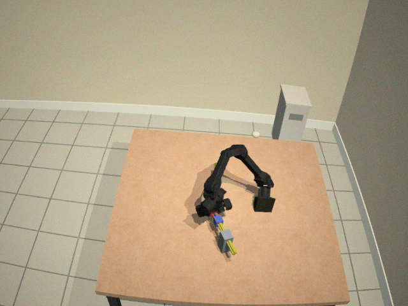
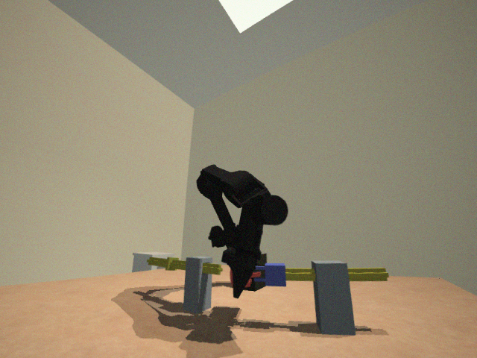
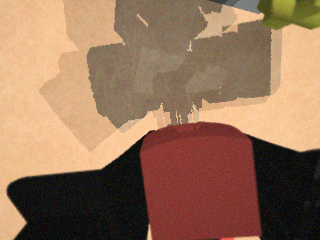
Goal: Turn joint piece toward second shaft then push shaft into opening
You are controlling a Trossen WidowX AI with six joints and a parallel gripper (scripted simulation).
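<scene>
The red joint piece is 10 mm behind my gripper tip, 10 mm to the left of it and 40 mm above it.
</scene>
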